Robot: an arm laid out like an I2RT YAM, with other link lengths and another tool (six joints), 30 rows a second.
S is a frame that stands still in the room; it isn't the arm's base.
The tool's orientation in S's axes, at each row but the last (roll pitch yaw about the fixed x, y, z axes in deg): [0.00 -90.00 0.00]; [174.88 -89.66 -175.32]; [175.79 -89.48 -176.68]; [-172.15 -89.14 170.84]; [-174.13 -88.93 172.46]
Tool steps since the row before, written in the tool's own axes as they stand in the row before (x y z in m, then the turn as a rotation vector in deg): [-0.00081 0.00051 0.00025 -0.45 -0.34 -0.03]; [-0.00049 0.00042 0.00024 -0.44 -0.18 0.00]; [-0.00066 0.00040 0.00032 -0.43 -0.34 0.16]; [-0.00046 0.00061 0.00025 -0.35 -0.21 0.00]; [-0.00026 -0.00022 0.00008 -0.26 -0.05 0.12]
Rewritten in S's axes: [-0.00025 0.00051 -0.00081 0.03 -0.34 -0.45]; [-0.00023 0.00042 -0.00049 0.00 -0.18 -0.44]; [-0.00031 0.00041 -0.00066 -0.16 -0.34 -0.43]; [-0.00023 0.00061 -0.00046 0.00 -0.21 -0.35]; [-0.00008 -0.00022 -0.00026 -0.12 -0.05 -0.26]
